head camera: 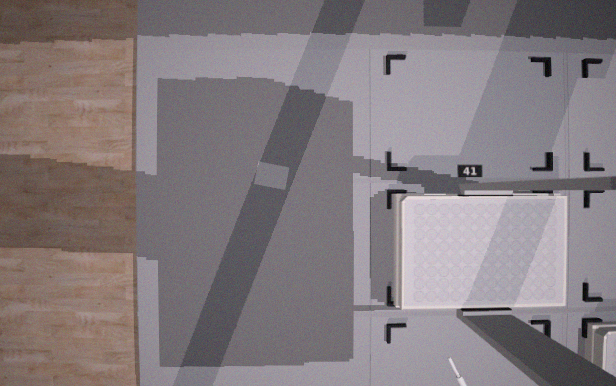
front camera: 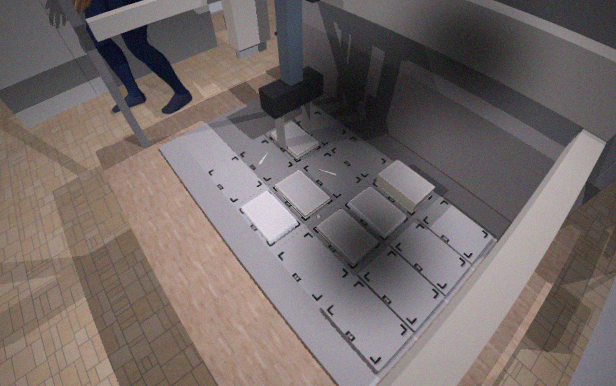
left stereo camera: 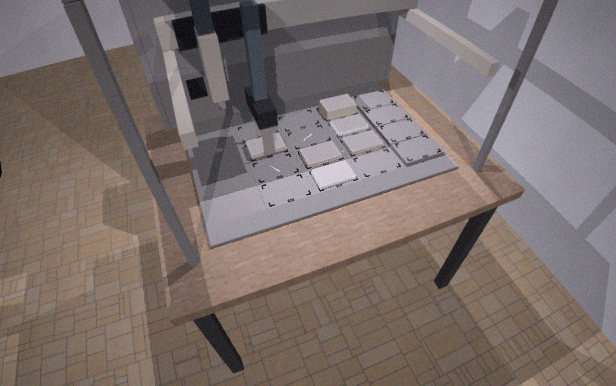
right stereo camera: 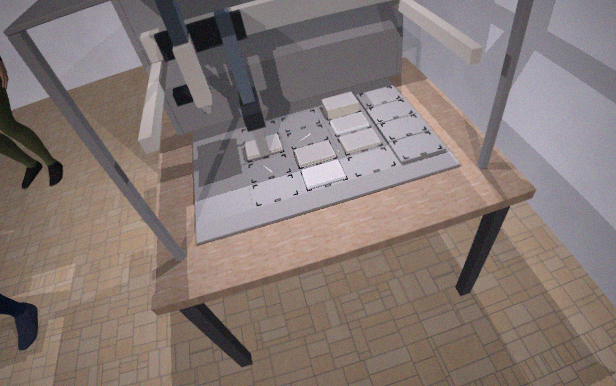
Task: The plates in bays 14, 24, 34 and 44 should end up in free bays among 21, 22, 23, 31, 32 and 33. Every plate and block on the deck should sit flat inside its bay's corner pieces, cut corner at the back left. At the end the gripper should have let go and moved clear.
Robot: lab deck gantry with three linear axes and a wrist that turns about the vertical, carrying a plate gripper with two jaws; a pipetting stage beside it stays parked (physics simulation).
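Frame: origin at the robot's base, x ahead, y left, z up, level; metres.
Seen in the pictures: gripper, fingertip midpoint: [head camera: 480,250] [front camera: 294,139] [left stereo camera: 265,145] [right stereo camera: 263,146]; robot's base, link origin: [front camera: 210,172] [left stereo camera: 270,205] [right stereo camera: 257,205].
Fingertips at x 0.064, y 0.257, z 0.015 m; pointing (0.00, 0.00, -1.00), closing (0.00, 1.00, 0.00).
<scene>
Pixels of each thing's top centre, then the offset from my fingertips to it. "spot": a spot on its surface instead.
- white plate, top centre: [head camera: 486,252] [front camera: 294,137] [left stereo camera: 265,143] [right stereo camera: 262,144] dx +0.000, dy +0.000, dz +0.007 m
- bay 22, surface spot: [front camera: 302,192] [left stereo camera: 321,152] spot: dx +0.168, dy -0.109, dz -0.001 m
- bay 23, surface spot: [front camera: 346,236] [left stereo camera: 364,141] spot: dx +0.332, dy -0.113, dz -0.001 m
- bay 33, surface spot: [front camera: 376,211] [left stereo camera: 351,124] spot: dx +0.332, dy -0.007, dz -0.001 m
- bright plate, top centre: [front camera: 268,214] [right stereo camera: 323,172] [left stereo camera: 333,172] dx +0.164, dy -0.214, dz -0.001 m
- tall block, top centre: [front camera: 406,180] [right stereo camera: 339,100] [left stereo camera: 337,102] dx +0.328, dy +0.107, dz +0.026 m
- bay 21, surface spot: [front camera: 263,158] spot: dx -0.004, dy -0.112, dz -0.011 m
- bay 32, surface spot: [front camera: 327,172] spot: dx +0.154, dy -0.007, dz -0.012 m
My gripper [front camera: 294,132] [head camera: 486,251] has its jaws against the front and back sides of a white plate [front camera: 303,145] [head camera: 530,250] [left stereo camera: 255,149] at bay 31. The plate is level, cut corner back left, and seems very slightly raised; the front view does not settle this. Other plates lie flat in bay 22 [front camera: 302,192] [left stereo camera: 320,154], bay 23 [front camera: 346,236] [left stereo camera: 363,143] and bay 33 [front camera: 376,211] [left stereo camera: 350,125]. Bays 14 [front camera: 370,320], 24 [front camera: 402,285], 34 [front camera: 432,252] and 44 [front camera: 462,230] are empty.
A bright plate [front camera: 269,217] [left stereo camera: 333,175] sits in bay 12. A tall block [front camera: 405,185] [left stereo camera: 338,106] stands in bay 43. Loose thin tips lie in bay 21 [front camera: 263,158] and bay 32 [front camera: 327,172]. The pipetting stage [left stereo camera: 214,70] [right stereo camera: 192,77] hangs left of my gripper.
</scene>
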